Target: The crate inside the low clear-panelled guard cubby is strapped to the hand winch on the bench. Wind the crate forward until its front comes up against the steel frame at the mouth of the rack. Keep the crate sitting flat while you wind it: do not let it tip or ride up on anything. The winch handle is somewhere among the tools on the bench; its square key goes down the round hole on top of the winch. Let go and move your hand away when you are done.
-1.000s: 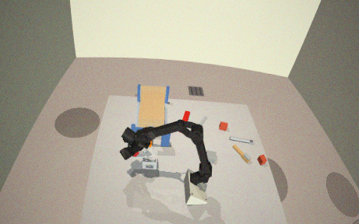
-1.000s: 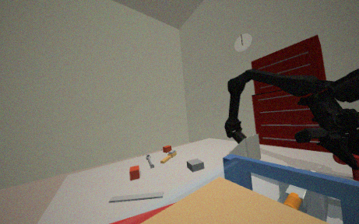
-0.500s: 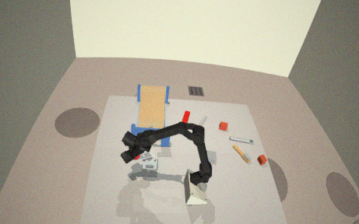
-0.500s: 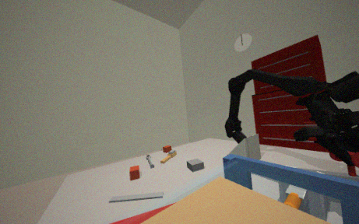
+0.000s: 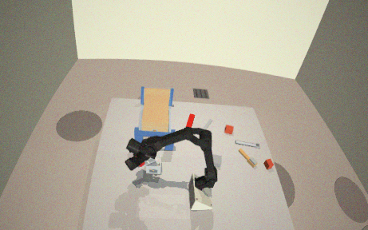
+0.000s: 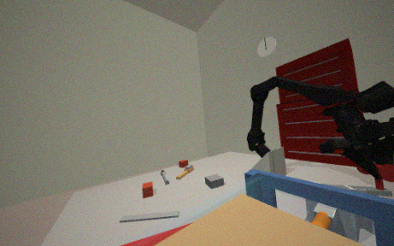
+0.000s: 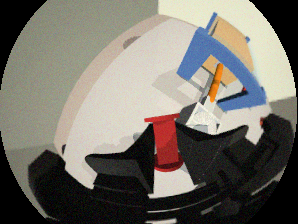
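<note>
The winch handle lies 10 mm ahead of my gripper tip, 40 mm to the right of it and 30 mm below it. Round my gripper tip: red knob 10 mm behind, 10 mm to the right; then blue frame 210 mm ahead, 80 mm to the right, 30 mm below; then grey winch 30 mm ahead, 100 mm to the right, 100 mm below.
</note>
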